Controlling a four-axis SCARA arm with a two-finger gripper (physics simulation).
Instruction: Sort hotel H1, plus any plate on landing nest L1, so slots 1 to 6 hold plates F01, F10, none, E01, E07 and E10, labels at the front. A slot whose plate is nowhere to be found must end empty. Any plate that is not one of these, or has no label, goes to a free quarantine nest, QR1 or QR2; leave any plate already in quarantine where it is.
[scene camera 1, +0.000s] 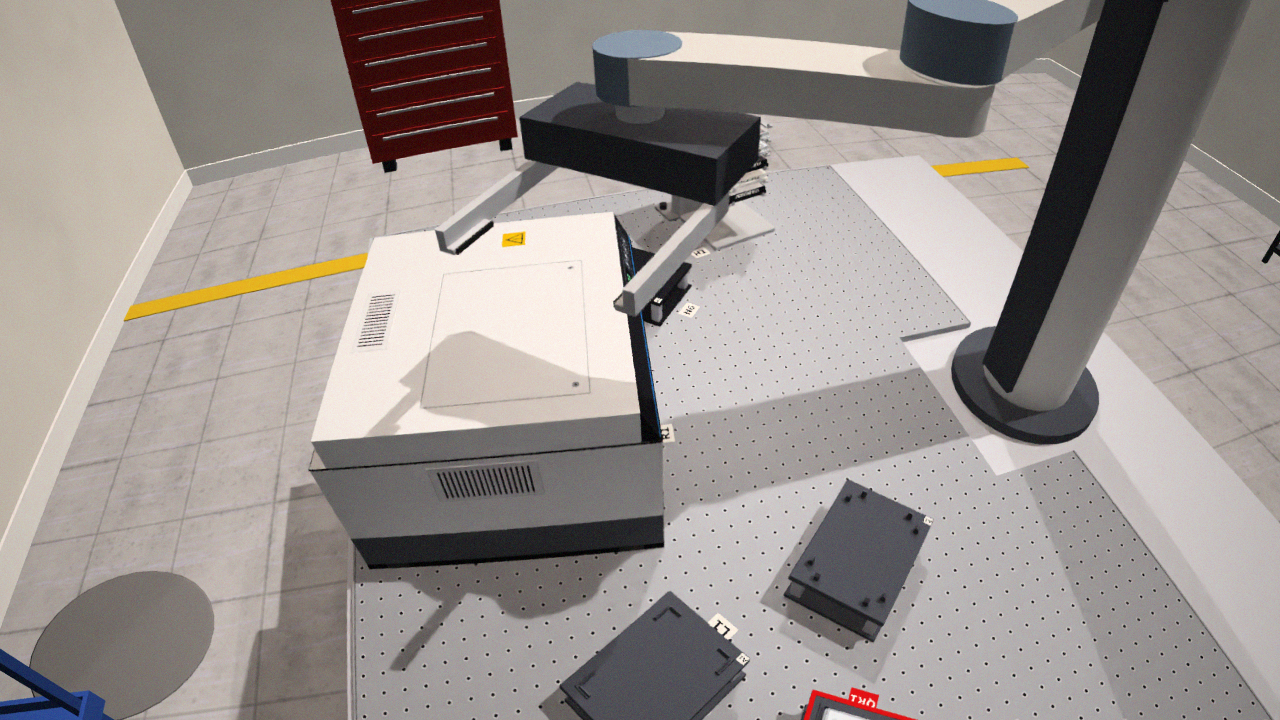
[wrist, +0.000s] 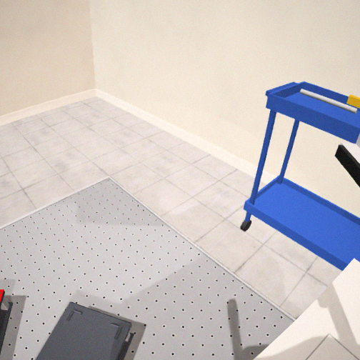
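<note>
My gripper (scene camera 1: 545, 268) is open, its two long fingers wide apart above the white instrument, with no plate between them. In the wrist view one dark fingertip pad shows at the right edge. Landing nest L1 (scene camera 1: 657, 664) (wrist: 85, 334) is a dark block with corner brackets and a bare top. Part of red-rimmed quarantine nest QR1 (scene camera 1: 811, 703) shows at the bottom edge; something pale lies inside it, too cut off to identify. A stack of plates (scene camera 1: 750, 190) shows partly behind the gripper body; its labels are unreadable and I cannot tell which hotel it is. QR2 cannot be made out.
The large white instrument (scene camera 1: 519, 331) stands below the fingers. A dark pegged block (scene camera 1: 859, 555) stands right of L1. A low dark nest (scene camera 1: 669, 293) is beside the instrument, near the right finger. The arm column (scene camera 1: 1065, 268) rises at right. A blue cart (wrist: 305, 222) stands beyond the table.
</note>
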